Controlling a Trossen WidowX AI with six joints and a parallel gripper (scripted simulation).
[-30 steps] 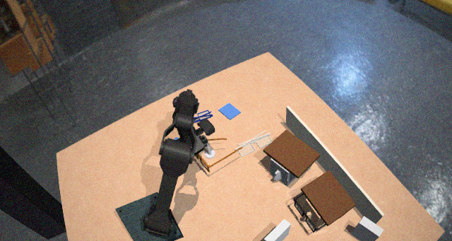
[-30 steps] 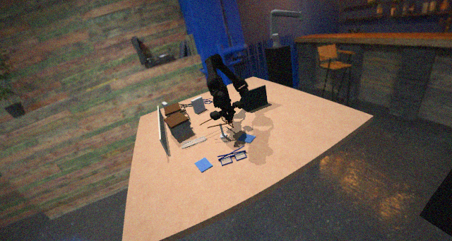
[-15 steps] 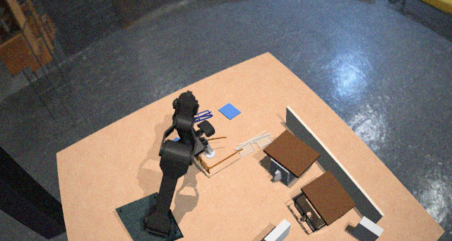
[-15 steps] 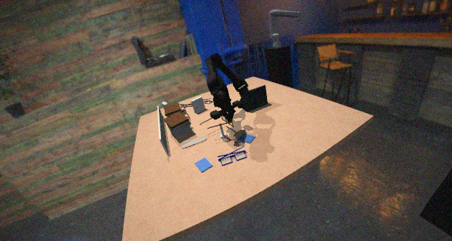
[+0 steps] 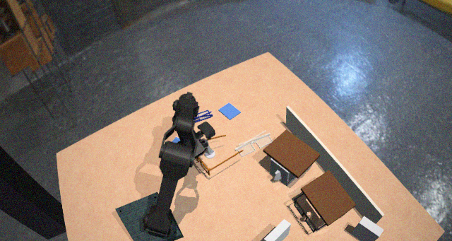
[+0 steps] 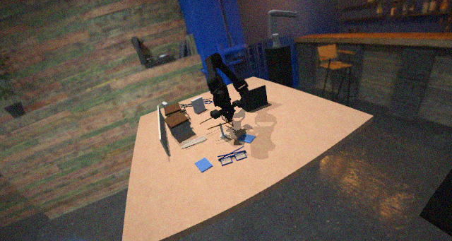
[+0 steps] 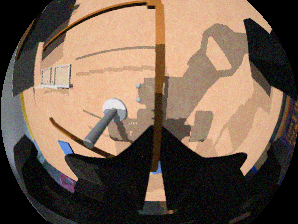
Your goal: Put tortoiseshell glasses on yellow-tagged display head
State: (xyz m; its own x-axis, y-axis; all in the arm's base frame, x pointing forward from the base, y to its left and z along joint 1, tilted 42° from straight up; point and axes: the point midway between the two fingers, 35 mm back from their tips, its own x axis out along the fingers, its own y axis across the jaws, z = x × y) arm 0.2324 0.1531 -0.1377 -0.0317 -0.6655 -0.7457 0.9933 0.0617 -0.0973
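Right now the short grey post is 6 cm ahead of my gripper tip, 4 cm below it and 1 cm to the left of it. The rest, counted from my gripper tip: grey display head (25 cm ahead, 23 cm to the right, 1 cm below); long upright panel (39 cm ahead, 33 cm to the right, 1 cm below).
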